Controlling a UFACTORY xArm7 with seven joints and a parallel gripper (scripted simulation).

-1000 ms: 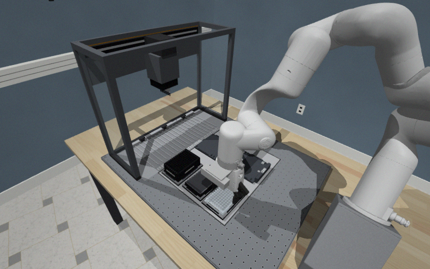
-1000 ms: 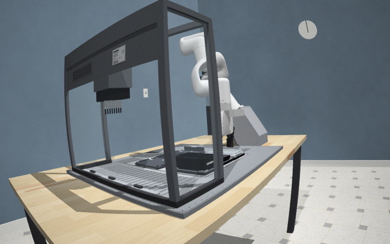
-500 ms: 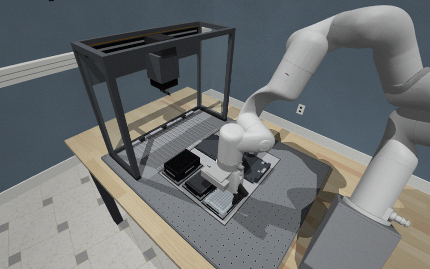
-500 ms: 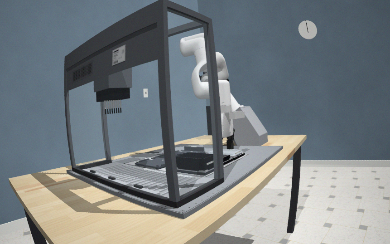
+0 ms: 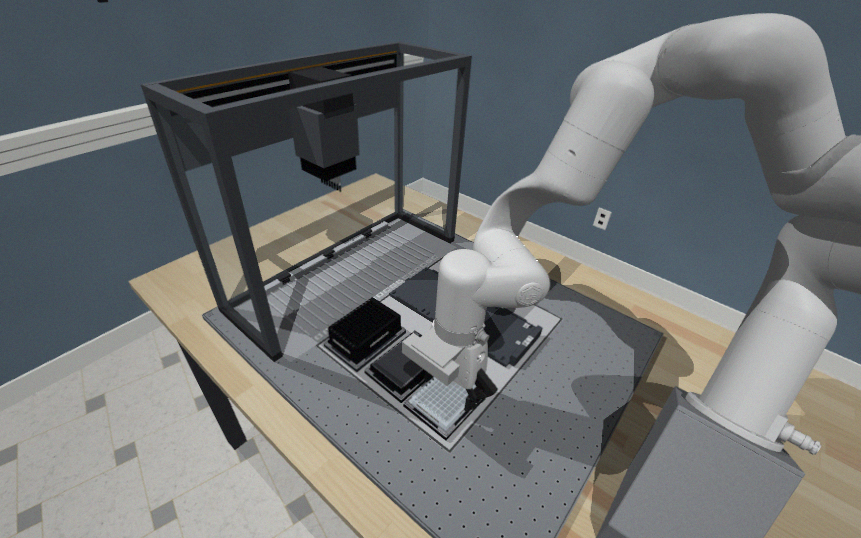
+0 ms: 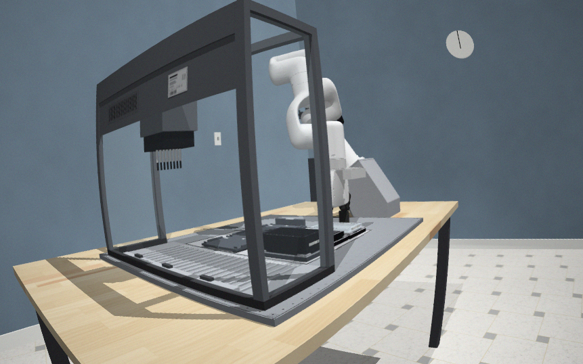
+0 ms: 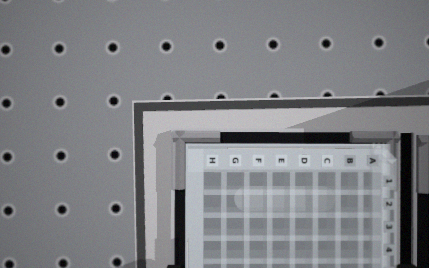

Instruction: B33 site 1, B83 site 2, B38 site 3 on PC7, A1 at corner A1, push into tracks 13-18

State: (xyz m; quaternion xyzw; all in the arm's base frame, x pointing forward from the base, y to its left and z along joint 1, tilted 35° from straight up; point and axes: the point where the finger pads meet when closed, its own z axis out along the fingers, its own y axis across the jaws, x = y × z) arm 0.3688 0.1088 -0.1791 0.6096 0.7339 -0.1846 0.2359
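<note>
Right now my hand is 1 cm above the 96-well plate B38. Round my hand: nest S1: 2 cm below; then nest S3: 21 cm ahead, 4 cm to the left, 2 cm below; then white corner mark: 7 cm ahead, 6 cm to the right, 2 cm below.
</note>
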